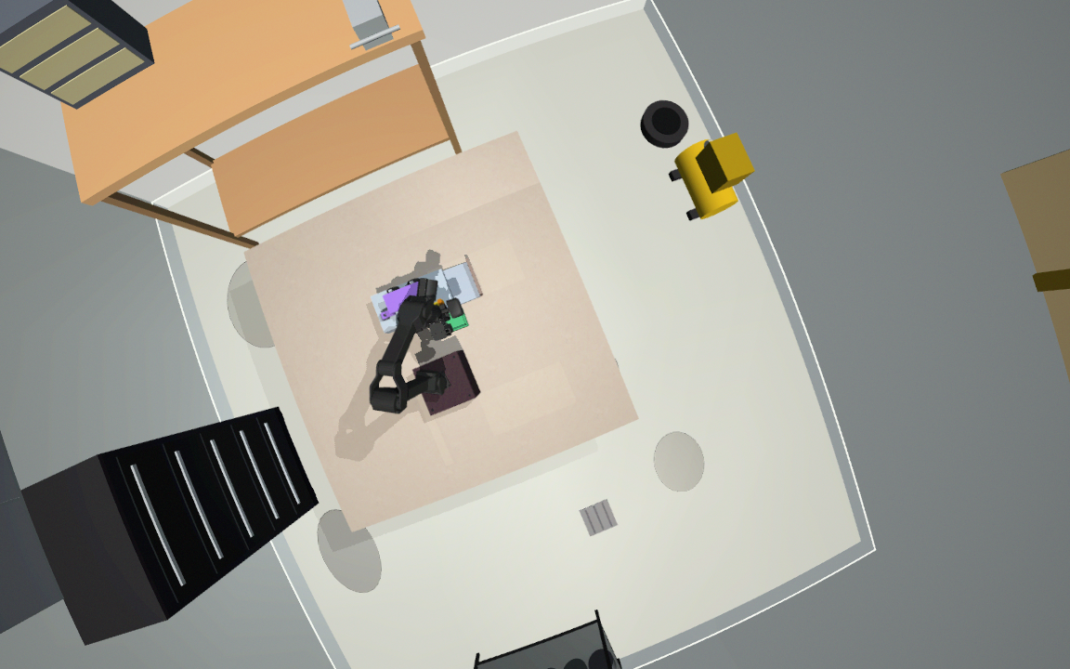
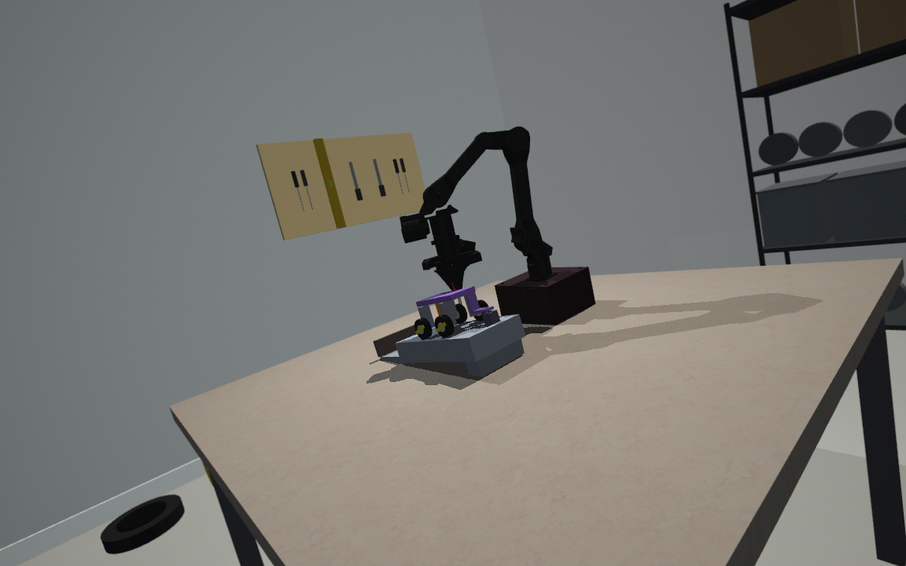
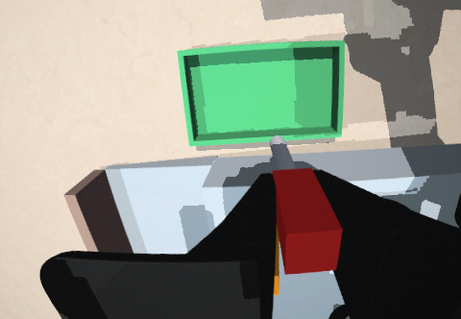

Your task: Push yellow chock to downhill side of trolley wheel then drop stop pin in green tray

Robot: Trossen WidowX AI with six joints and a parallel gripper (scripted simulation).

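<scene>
Right now my gripper tip is 130 mm above the green tray and 10 mm past it. From my gripper tip the other things lie so: purple trolley 120 mm ahead, 90 mm to the left, 20 mm below; then yellow chock 60 mm ahead, 50 mm below, 10 mm to the left; then red-headed stop pin right at my gripper tip.
</scene>
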